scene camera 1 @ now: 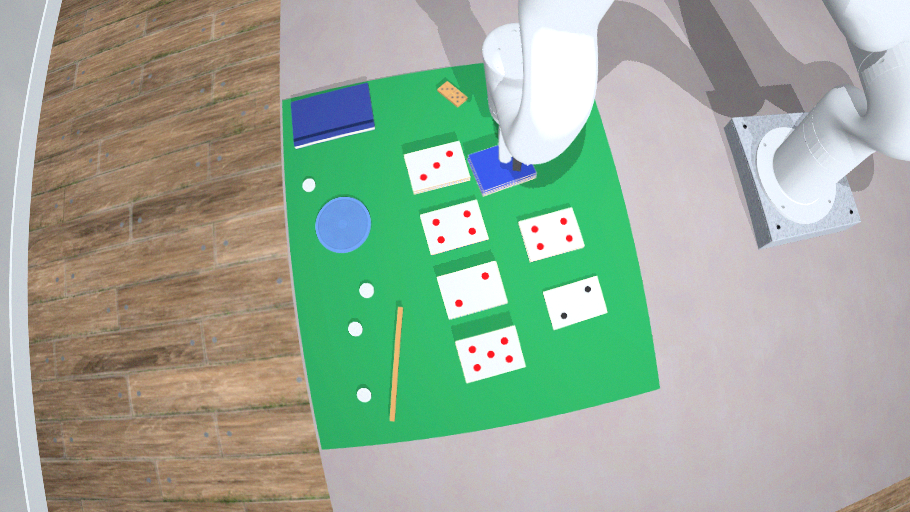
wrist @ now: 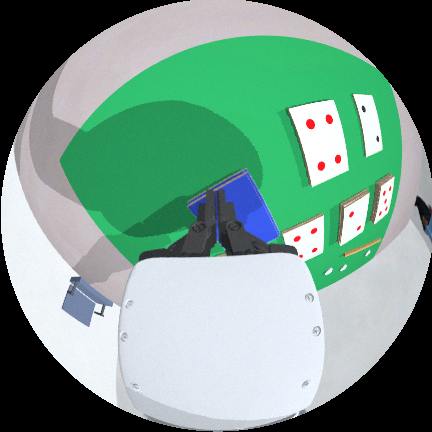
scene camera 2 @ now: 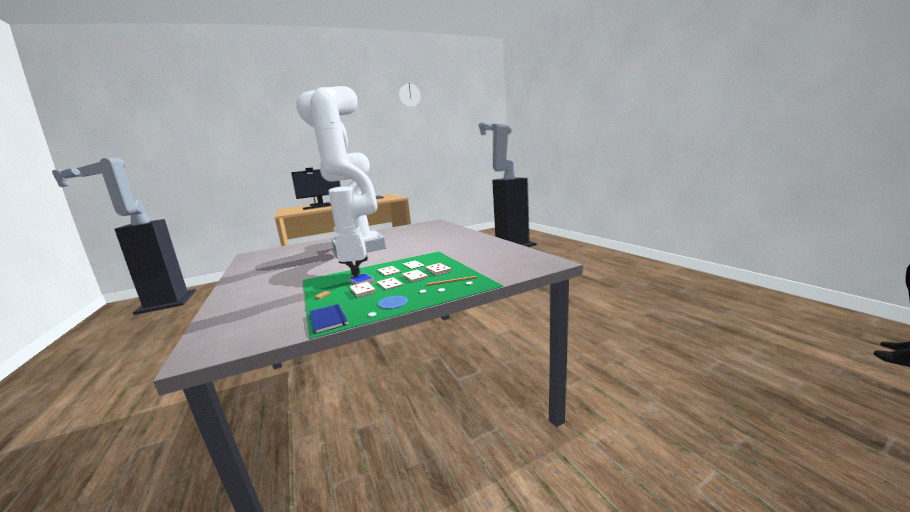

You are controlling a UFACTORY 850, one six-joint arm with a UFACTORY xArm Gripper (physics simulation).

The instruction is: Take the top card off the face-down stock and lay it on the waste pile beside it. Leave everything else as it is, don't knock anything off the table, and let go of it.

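Note:
The face-down stock [scene camera 1: 493,168] [scene camera 2: 364,278] [wrist: 252,207] is a low blue-backed pile on the green mat [scene camera 1: 591,356]. Its left side in scene camera 1 lies very close to the face-up pile with three red dots [scene camera 1: 436,165] [scene camera 2: 362,289], the waste pile beside it; a narrow gap seems to show between them. My gripper [scene camera 1: 516,167] [scene camera 2: 355,275] [wrist: 215,201] is shut, with nothing seen between the fingers. It points down with its fingertips over the stock, at or just above the top card; contact cannot be told. The gripper hides part of the stock, and the waste pile is mostly hidden in the wrist view.
Face-up cards and piles [scene camera 1: 453,227] [scene camera 1: 472,289] [scene camera 1: 490,354] [scene camera 1: 551,234] [scene camera 1: 575,302] lie nearby. A domino [scene camera 1: 452,93], a dark blue book [scene camera 1: 332,114], a blue disc [scene camera 1: 343,224], several white discs [scene camera 1: 366,290] and a thin stick [scene camera 1: 396,363] are on the mat.

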